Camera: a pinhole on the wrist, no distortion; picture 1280 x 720 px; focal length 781.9 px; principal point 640.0 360.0 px. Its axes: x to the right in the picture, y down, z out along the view. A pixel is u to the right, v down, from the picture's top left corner.
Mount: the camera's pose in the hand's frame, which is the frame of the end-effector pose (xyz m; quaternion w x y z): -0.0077 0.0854 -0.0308 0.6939 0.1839 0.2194 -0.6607
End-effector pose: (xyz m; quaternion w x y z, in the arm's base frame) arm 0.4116 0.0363 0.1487 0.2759 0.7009 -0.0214 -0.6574
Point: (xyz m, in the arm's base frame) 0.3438 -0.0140 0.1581
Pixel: 580.3 373.5
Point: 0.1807 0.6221 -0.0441
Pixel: outside the picture
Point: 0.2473 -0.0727 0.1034
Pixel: 419.1 559.3
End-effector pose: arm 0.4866 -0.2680 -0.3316 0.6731 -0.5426 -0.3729 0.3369
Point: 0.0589 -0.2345 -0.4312
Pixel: outside the picture
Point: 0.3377 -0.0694 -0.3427
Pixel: 273.9 666.2
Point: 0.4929 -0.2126 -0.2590
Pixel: 1165.3 690.0
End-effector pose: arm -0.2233 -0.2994 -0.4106 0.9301 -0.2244 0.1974 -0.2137
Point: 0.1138 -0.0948 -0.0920
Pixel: 88.2 516.6
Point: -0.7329 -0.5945 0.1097
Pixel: outside the picture
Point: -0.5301 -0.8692 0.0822
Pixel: outside the picture
